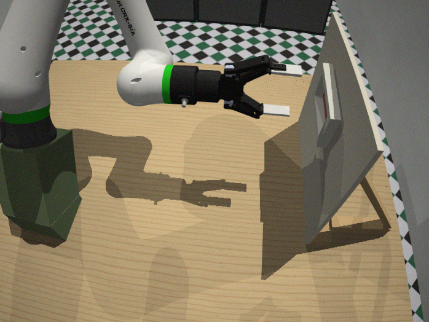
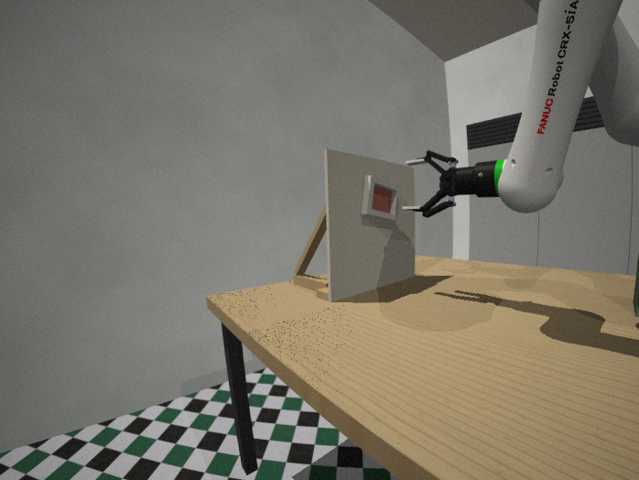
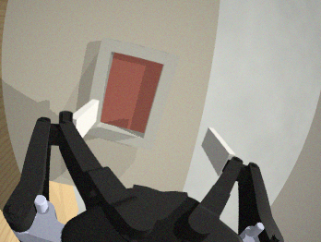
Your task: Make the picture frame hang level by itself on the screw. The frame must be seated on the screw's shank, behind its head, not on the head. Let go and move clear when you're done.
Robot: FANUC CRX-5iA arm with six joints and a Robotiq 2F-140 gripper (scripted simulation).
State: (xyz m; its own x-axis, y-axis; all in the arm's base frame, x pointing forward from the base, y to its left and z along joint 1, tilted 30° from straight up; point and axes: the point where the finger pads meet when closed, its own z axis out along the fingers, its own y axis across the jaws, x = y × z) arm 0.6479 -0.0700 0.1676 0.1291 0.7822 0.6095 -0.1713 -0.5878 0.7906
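Now: the picture frame 110 mm ahead of my hand and 40 mm below it. Round my hand: upright board (120 mm ahead, 10 mm to the right, 120 mm below).
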